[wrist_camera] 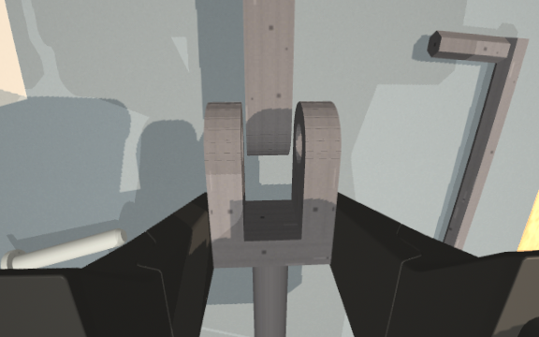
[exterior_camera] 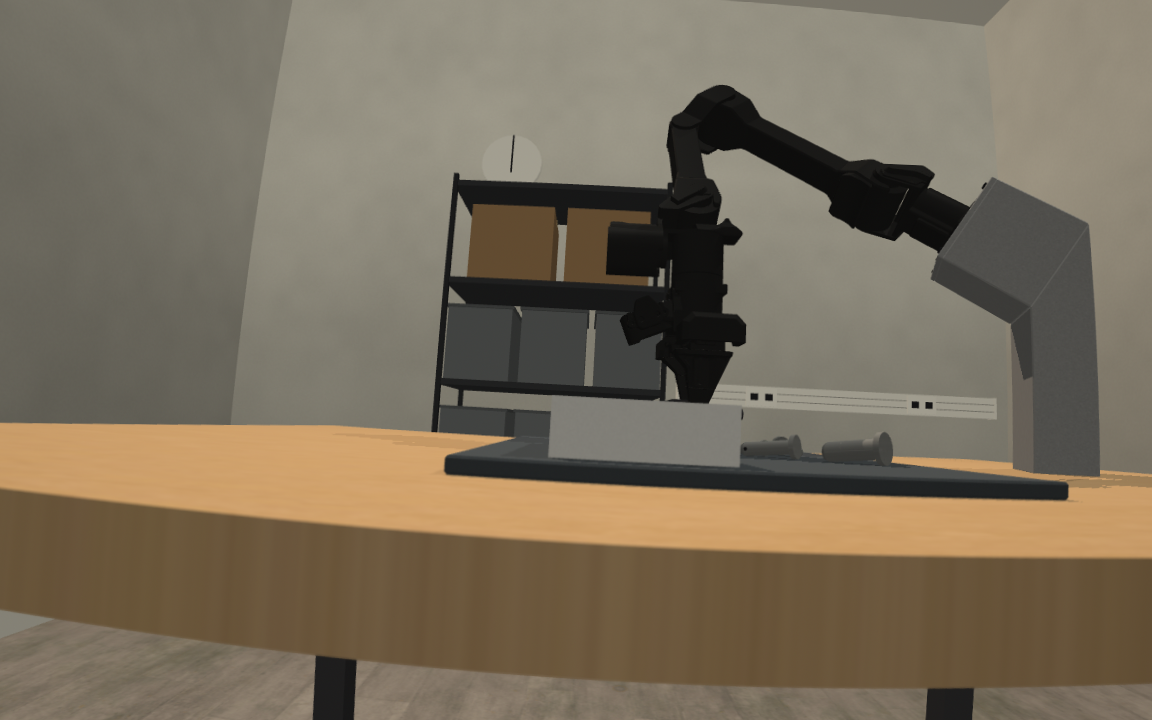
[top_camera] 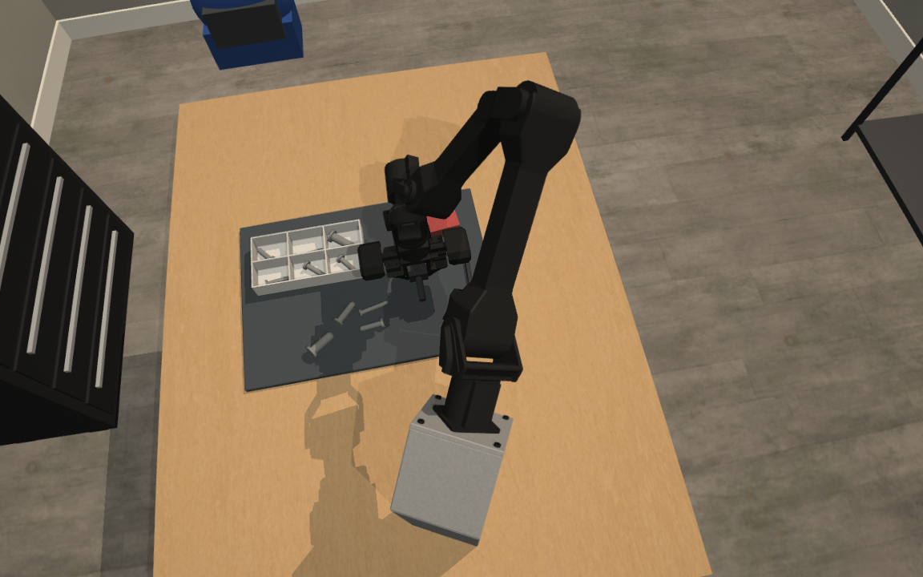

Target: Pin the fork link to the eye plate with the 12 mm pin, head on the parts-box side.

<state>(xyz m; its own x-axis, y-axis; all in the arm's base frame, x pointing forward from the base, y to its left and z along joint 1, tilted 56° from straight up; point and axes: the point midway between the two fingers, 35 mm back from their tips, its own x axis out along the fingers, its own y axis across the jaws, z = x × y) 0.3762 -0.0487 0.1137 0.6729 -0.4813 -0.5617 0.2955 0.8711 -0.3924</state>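
The grey eye plate is 3 cm ahead of my hand, 2 cm to the right of it and 5 cm below it. Also, from my hand: long strip (1 cm behind, 9 cm to the right, 6 cm below); then long thin pin (10 cm to the left, 6 cm below); then dark mat (6 cm ahead, 8 cm to the left, 7 cm below).
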